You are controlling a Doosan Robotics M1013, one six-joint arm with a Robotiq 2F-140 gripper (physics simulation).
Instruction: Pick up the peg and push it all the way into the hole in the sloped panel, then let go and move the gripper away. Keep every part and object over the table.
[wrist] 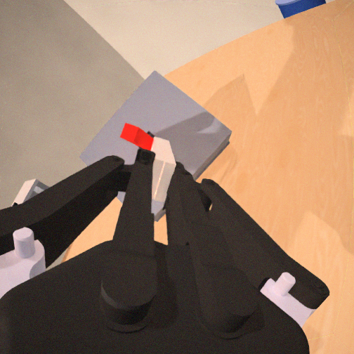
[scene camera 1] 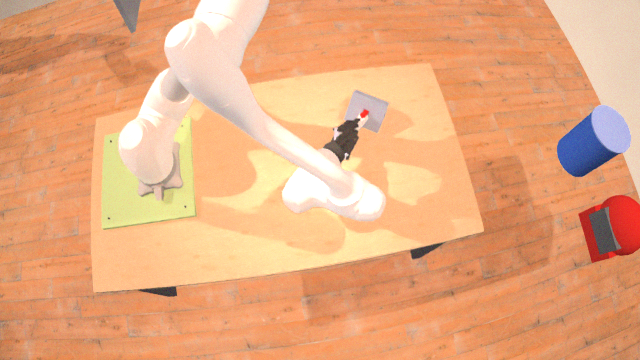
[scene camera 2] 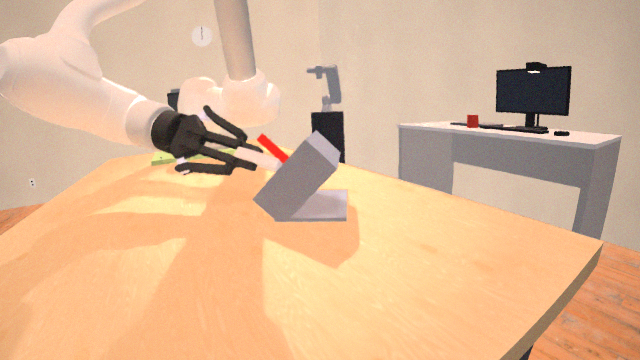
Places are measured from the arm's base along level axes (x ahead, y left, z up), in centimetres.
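Pixels of known places: gripper, between the fingertips: (scene camera 1: 363, 116) (scene camera 2: 279, 166); arm's base, origin of its link: (scene camera 1: 159, 169).
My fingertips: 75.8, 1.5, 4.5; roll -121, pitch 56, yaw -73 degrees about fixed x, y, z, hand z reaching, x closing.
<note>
For each thing: its middle in the pictures, then the offset to it from my fingertips, as dx, dy, dz. Level surfaces: height alone.
- red peg, middle of its body: (scene camera 2: 279, 154) (scene camera 1: 364, 113) +0.1, +0.1, +1.8
- grey sloped panel, middle of its body: (scene camera 2: 304, 173) (scene camera 1: 367, 109) +2.3, +3.0, -1.2
- wooden table, height of its surface: dz -6.4
The red peg (scene camera 1: 365, 113) (scene camera 2: 272, 148) (wrist: 136, 136) sticks out, slanting upward, from the face of the grey sloped panel (scene camera 1: 356, 102) (scene camera 2: 300, 175) (wrist: 145, 105). A dark sliver, likely the hole's edge, shows beside it in the wrist view; how deep the peg sits is hidden. My gripper (scene camera 1: 362, 121) (scene camera 2: 260, 158) (wrist: 157, 152) is shut, its pale tips pressed together with no peg between them. The tips lie right beside the peg, close to the panel face. They seem to touch the peg's side; exact contact cannot be told.
The panel's base rests on the wooden table (scene camera 1: 240, 265) (scene camera 2: 425, 280). The arm's green mounting plate (scene camera 1: 145, 217) is at the table's left in scene camera 1. A blue cylinder (scene camera 1: 582, 150) and a red object (scene camera 1: 625, 225) are off the table. A desk (scene camera 2: 510, 135) stands behind.
</note>
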